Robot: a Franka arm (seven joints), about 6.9 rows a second.
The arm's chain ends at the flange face. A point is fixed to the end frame.
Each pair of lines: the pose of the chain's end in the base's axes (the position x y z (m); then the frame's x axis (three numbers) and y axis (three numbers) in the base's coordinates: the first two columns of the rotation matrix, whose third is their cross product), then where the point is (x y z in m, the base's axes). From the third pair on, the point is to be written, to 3 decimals.
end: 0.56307, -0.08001, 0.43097, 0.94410, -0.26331, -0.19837, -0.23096, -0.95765, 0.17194
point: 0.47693 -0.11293 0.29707
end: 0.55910, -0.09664, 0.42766, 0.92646, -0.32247, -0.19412, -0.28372, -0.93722, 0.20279
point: 0.47042 -0.12875 0.29523
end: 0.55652, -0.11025, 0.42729, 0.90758, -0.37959, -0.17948, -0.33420, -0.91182, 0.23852
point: 0.466 -0.143 0.296
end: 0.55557, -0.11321, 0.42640, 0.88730, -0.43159, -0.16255, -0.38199, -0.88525, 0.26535
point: 0.464 -0.145 0.296
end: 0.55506, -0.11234, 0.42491, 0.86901, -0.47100, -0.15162, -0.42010, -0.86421, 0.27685
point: 0.463 -0.142 0.294
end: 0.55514, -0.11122, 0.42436, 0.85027, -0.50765, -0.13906, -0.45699, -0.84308, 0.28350
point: 0.463 -0.139 0.293
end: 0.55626, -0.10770, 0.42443, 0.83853, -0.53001, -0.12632, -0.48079, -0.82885, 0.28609
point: 0.465 -0.134 0.293
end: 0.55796, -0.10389, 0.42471, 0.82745, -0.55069, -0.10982, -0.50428, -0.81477, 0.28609
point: 0.468 -0.129 0.292
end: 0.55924, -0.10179, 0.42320, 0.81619, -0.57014, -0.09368, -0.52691, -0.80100, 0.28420
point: 0.470 -0.126 0.289
